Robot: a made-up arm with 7 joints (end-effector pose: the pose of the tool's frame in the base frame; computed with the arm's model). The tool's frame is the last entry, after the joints. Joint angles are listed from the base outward.
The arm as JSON. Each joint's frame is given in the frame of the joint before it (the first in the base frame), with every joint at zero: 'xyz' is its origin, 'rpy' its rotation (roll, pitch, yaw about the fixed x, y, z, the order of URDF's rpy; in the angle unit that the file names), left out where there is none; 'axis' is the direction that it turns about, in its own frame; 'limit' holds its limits. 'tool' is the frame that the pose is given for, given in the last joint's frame.
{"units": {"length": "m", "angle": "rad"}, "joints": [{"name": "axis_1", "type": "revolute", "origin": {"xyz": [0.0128, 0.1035, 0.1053], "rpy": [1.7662, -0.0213, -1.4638]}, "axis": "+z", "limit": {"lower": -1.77, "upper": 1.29}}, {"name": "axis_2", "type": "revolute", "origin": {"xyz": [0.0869, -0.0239, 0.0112], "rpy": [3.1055, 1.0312, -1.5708]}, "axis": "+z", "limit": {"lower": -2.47, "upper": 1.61}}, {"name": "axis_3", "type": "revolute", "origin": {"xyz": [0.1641, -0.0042, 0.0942], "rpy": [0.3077, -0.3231, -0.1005]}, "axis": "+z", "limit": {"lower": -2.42, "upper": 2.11}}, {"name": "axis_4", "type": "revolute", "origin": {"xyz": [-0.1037, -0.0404, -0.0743], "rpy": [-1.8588, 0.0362, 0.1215]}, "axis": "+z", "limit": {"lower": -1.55, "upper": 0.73}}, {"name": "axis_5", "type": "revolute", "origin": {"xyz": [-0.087, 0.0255, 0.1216], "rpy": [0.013, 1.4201, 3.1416]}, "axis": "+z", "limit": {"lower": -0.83, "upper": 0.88}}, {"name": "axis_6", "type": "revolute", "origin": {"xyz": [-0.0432, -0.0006, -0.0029], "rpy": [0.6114, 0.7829, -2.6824]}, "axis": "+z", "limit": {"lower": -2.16, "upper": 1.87}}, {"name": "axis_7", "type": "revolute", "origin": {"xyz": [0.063, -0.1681, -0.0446], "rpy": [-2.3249, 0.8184, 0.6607]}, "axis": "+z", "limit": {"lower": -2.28, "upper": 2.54}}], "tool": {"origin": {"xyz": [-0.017, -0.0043, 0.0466], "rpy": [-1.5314, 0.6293, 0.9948]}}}
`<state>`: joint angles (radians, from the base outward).
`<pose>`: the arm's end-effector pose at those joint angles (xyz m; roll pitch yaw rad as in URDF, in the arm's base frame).
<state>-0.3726 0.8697 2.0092 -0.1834 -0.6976 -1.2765 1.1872</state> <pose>0.3051 0.2739 -0.0194 2.5373 -0.3657 0.2453</pose>
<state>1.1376 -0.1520 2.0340 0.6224 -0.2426 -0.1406 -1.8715</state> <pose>0.1349 0.0108 0.2481 -2.6460 0.4205 -2.1880</pose>
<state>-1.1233 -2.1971 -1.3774 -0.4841 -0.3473 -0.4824 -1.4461</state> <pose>0.1883 -0.0489 -0.0962 0.3742 0.0151 -2.2797</pose>
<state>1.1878 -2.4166 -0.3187 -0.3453 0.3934 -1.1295 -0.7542</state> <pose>0.1175 -0.0080 0.2438 2.4385 -0.5032 1.6566</pose>
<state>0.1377 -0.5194 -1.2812 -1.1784 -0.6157 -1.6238 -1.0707</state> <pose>0.1534 0.0593 -0.1275 -2.2329 -0.9677 2.4385</pose>
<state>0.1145 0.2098 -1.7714 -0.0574 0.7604 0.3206 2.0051</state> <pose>0.3214 0.1469 0.0025 -1.9004 0.4262 0.1088</pose>
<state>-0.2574 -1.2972 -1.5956 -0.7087 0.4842 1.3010 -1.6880</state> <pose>0.1475 -0.2560 -0.0351 -1.0362 0.9361 1.7966</pose>
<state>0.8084 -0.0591 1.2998 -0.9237 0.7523 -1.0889 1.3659</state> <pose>0.0156 -0.1995 0.1914 -2.8505 -0.2538 -2.5564</pose>
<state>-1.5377 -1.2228 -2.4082 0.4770 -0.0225 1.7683 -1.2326</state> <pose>0.2015 0.3027 -0.3316 -1.3600 -0.2315 0.4515</pose>
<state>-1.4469 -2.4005 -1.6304 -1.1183 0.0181 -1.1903 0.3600</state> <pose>0.1194 0.0845 -0.2997 -2.4252 -0.1973 0.0147</pose>
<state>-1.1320 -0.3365 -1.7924 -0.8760 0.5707 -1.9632 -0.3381</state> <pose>0.2280 0.3766 0.1567 0.1010 -1.0801 -1.0033</pose>
